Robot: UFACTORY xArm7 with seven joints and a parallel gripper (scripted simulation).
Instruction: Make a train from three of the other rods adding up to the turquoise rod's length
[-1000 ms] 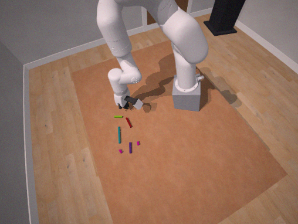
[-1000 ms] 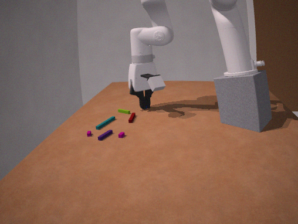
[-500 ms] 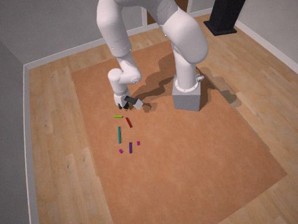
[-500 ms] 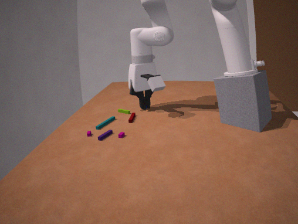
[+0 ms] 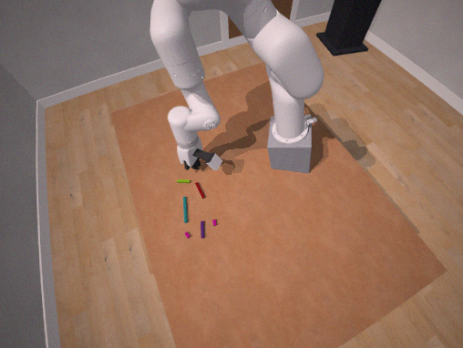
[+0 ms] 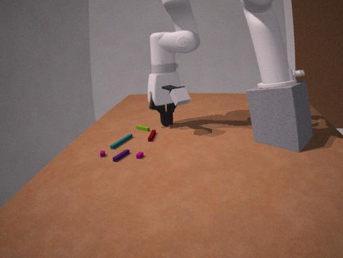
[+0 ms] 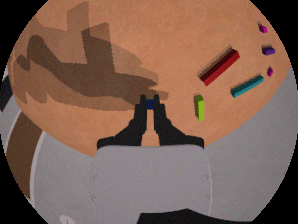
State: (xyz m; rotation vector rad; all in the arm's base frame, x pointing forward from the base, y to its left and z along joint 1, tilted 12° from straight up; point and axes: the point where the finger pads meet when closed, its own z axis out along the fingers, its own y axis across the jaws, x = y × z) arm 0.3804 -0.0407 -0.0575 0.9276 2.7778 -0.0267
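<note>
Now: the blue rod 20 mm below my hand. Round my hand: lime rod (60 mm ahead, 60 mm to the left, 20 mm below); turquoise rod (70 mm ahead, 180 mm to the left, 20 mm below); red rod (110 mm to the left, 20 mm below).
</note>
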